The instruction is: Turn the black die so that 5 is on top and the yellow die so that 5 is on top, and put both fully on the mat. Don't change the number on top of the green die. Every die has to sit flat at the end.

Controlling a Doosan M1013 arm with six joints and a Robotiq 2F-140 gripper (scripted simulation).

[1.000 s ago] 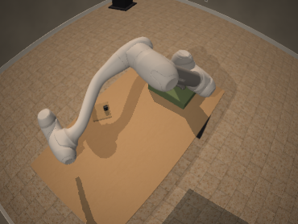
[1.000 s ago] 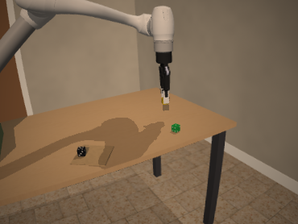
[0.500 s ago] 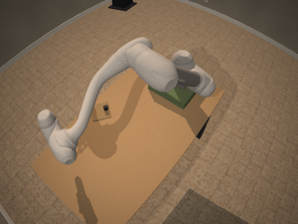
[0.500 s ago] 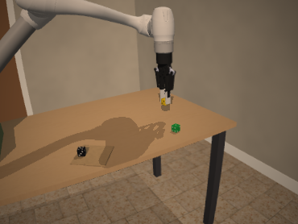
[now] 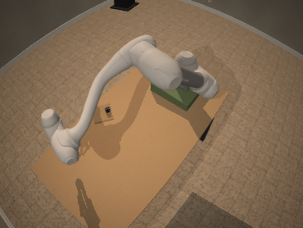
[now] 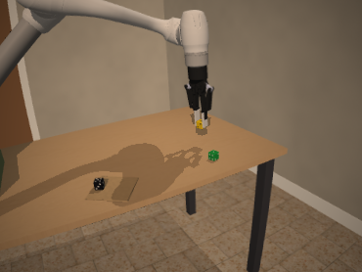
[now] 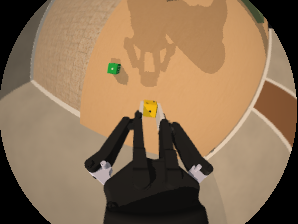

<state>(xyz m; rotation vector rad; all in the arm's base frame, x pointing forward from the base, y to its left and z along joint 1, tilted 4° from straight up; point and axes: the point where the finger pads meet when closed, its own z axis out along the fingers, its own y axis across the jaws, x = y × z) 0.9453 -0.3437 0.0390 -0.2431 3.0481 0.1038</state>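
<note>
The yellow die lies 30 mm below my hand. The rest, counted from my hand: black die 470 mm behind, 20 mm to the right, 100 mm below; mat 440 mm behind, 50 mm to the right, 120 mm below; green die 60 mm behind, 120 mm to the right, 100 mm below.
</note>
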